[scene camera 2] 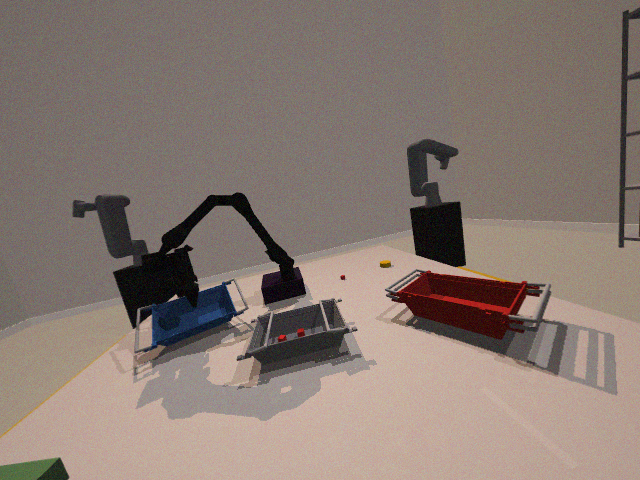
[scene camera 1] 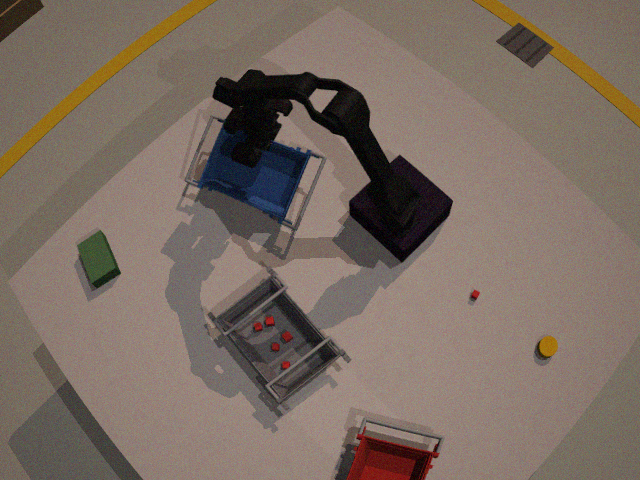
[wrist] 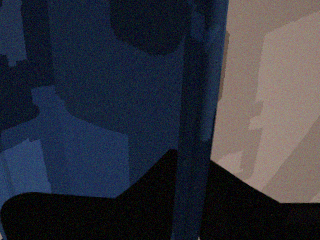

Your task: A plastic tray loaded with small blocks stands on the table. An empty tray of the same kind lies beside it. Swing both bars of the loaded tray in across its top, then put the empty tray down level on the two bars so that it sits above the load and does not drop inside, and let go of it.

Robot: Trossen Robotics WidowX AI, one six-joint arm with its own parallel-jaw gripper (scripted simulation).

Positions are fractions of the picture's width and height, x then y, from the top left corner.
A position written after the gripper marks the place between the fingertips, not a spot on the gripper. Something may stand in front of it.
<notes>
In view: the gripper (scene camera 1: 0.42, 0.31), a blue tray (scene camera 1: 0.42, 0.39) and a green block (scene camera 1: 0.15, 0.54).
The blue tray is seen too in scene camera 2 (scene camera 2: 0.28, 0.67) and in the wrist view (wrist: 0.31, 0.41). The gripper also shows in scene camera 2 (scene camera 2: 0.31, 0.64) and in the wrist view (wrist: 0.57, 0.66). The wrist view does not show the green block: it is out of frame.
</notes>
